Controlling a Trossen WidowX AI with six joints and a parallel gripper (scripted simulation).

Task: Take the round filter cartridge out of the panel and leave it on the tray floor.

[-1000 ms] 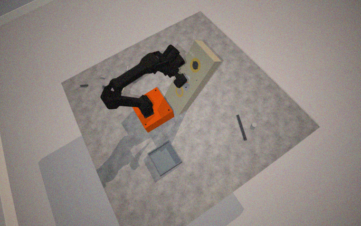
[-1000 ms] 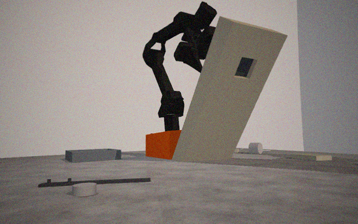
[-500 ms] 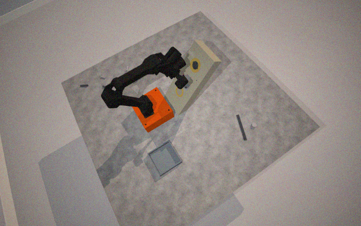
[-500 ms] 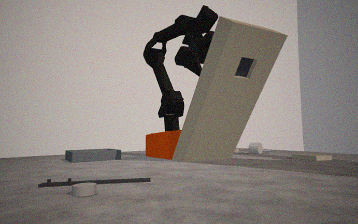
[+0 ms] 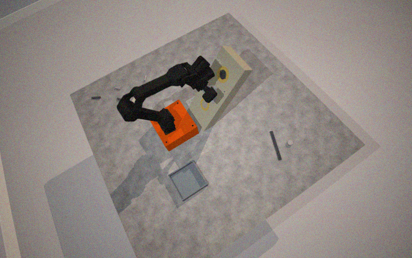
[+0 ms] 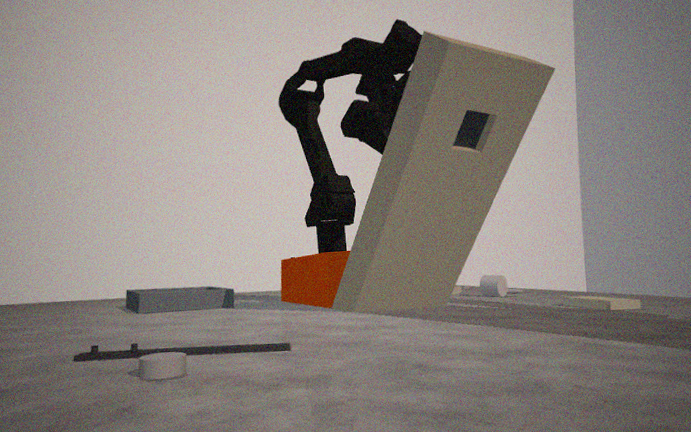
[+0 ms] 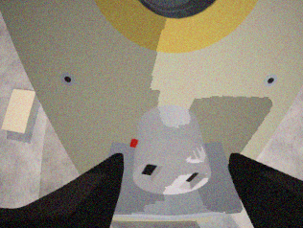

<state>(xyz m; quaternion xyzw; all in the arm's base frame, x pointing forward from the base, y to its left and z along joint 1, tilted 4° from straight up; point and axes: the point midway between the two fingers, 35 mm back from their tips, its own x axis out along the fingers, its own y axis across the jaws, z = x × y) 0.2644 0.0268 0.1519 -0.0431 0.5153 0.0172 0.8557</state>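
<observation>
My gripper tip is 1 cm above the white round filter cartridge.
</observation>
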